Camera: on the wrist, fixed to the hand. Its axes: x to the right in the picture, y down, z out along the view.
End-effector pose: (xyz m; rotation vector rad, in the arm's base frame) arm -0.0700 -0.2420 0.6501 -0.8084 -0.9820 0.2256
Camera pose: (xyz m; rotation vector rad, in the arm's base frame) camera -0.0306 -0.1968 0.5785 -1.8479 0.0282 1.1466
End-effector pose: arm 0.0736 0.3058 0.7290 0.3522 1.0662 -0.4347
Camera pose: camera 0.0943 0.3967 0.7229 0.6825 0.8626 1.2052
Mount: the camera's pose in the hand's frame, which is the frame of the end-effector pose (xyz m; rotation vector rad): -0.0015 0.0883 -0.0304 -0.4701 0.2788 1.4989
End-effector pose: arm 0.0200 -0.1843 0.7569 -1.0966 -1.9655 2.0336
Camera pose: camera 0.0728 -0.1738 0.6806 1.9721 0.8659 -0.8124
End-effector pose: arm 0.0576 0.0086 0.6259 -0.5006 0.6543 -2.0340
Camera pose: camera 0.0977 -0.0216 0.5471 0.0937 1.1871 -0.5128
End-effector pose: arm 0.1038 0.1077 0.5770 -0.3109 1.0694 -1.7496
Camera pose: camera 0.1402 0.1168 0.4915 0.4176 1.3354 -0.1905
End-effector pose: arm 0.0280 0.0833 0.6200 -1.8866 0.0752 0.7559
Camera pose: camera 0.0072 0.0178 0.5568 2.1162 -1.7160 -1.5007
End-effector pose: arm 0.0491 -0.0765 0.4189 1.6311 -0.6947 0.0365
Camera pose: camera 0.0189 -0.0497 0.5031 0.3643 -1.4163 1.0611
